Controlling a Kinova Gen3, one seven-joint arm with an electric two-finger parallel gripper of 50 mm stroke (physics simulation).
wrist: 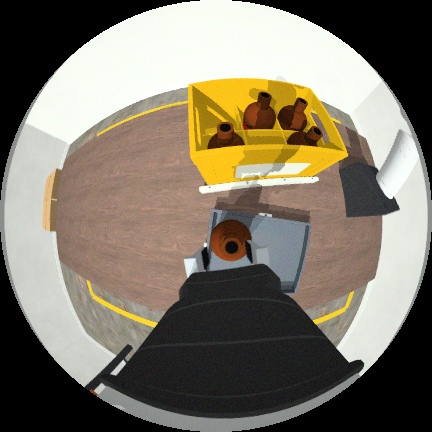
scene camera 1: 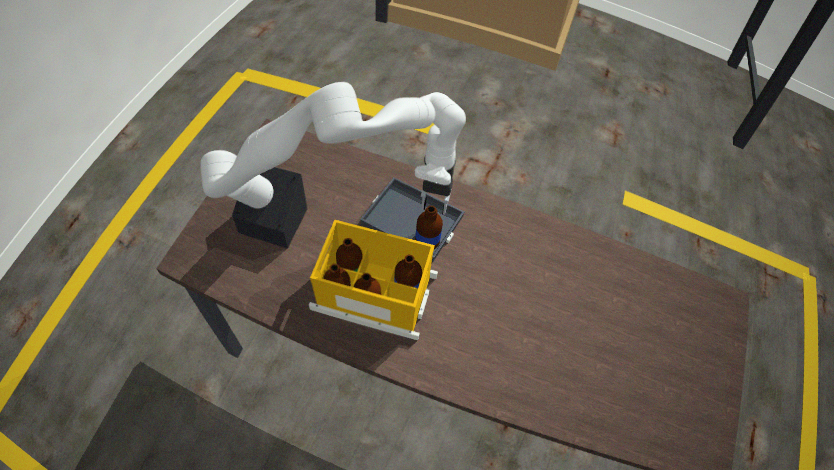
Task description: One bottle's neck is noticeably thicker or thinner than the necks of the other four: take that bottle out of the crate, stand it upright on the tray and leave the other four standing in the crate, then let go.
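Places are measured from the arm's base along level axes (x ahead, y left, z up), in metres.
Where they show: gripper, between the fingertips: [wrist: 226, 251] [scene camera 1: 434, 209]; arm's base, origin of its link: [wrist: 383, 186] [scene camera 1: 258, 192].
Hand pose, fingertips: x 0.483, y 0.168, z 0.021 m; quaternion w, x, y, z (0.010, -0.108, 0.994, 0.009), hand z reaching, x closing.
Note:
Things, the pixels of their top centre, and the offset from my fingertips. "pt": a spot on its surface instead. Level surfaces: height alone.
- brown bottle with a blue band, centre of its top: [wrist: 231, 247] [scene camera 1: 431, 209] dx -0.005, dy -0.007, dz +0.006 m
- grey tray, a spot on its surface: [wrist: 282, 245] [scene camera 1: 390, 217] pt dx -0.140, dy +0.013, dz -0.149 m
- yellow crate, centre of its top: [wrist: 271, 103] [scene camera 1: 372, 261] dx -0.064, dy -0.235, dz +0.021 m
- brown table, height of its surface: dz -0.154 m
A brown bottle with a blue band [scene camera 1: 429, 224] [wrist: 222, 234] stands upright on the grey tray [scene camera 1: 396, 213] [wrist: 282, 245], near the tray's edge. My gripper [scene camera 1: 435, 205] [wrist: 226, 251] is open at the top of this bottle. In the wrist view its fingers are spread on either side of the neck, with gaps. The yellow crate [scene camera 1: 402, 314] [wrist: 220, 167] holds several brown bottles, among them one [scene camera 1: 407, 273] [wrist: 226, 138] apart from the others, and three more [scene camera 1: 349, 256] [scene camera 1: 337, 276] [scene camera 1: 367, 284] [wrist: 260, 116] [wrist: 294, 117] [wrist: 305, 138]. All these stand upright; their lower parts are hidden by crate walls.
The crate stands right beside the tray, with white strips [scene camera 1: 364, 321] [wrist: 260, 184] along its base. The arm's dark base block [scene camera 1: 271, 213] [wrist: 367, 192] stands on the brown table [scene camera 1: 554, 303] [wrist: 130, 200]. A wooden box [scene camera 1: 478, 32] is beyond the table.

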